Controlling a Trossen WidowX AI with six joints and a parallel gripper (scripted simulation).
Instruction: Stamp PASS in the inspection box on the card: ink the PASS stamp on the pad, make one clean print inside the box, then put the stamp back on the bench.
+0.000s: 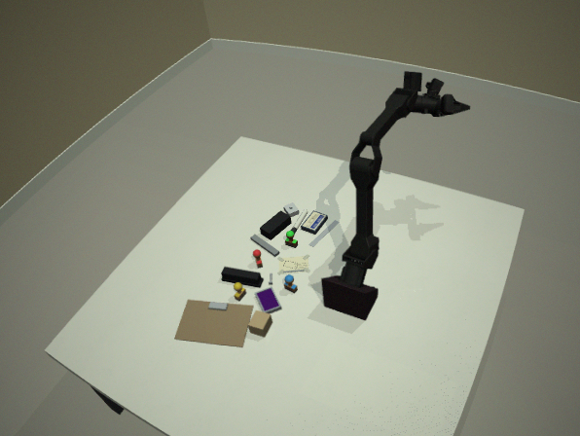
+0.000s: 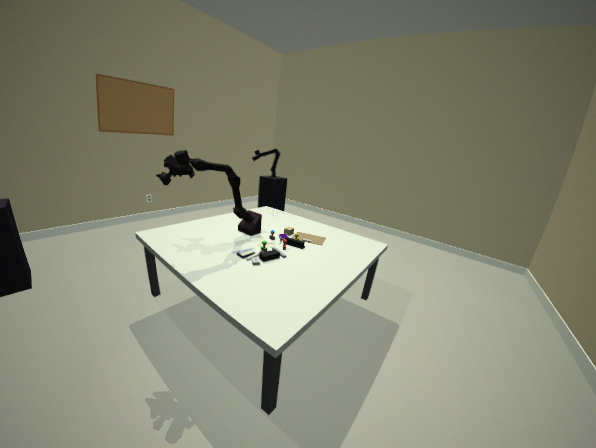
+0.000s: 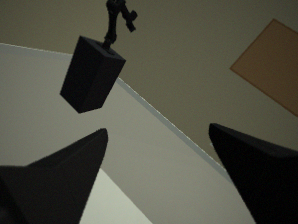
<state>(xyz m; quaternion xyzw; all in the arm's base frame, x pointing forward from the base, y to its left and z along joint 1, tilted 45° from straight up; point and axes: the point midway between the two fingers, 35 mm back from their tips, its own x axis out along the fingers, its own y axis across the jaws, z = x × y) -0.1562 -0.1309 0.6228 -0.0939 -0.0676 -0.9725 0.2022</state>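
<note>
My gripper tip is now 480 mm short of the green-knobbed stamp, 420 mm above it and 400 mm to the right of it. Round my gripper tip: cream card (480 mm to the left, 440 mm below, 430 mm ahead); then blue-knobbed stamp (580 mm to the left, 420 mm below, 390 mm ahead); then pen (510 mm ahead, 430 mm below, 320 mm to the left).
</note>
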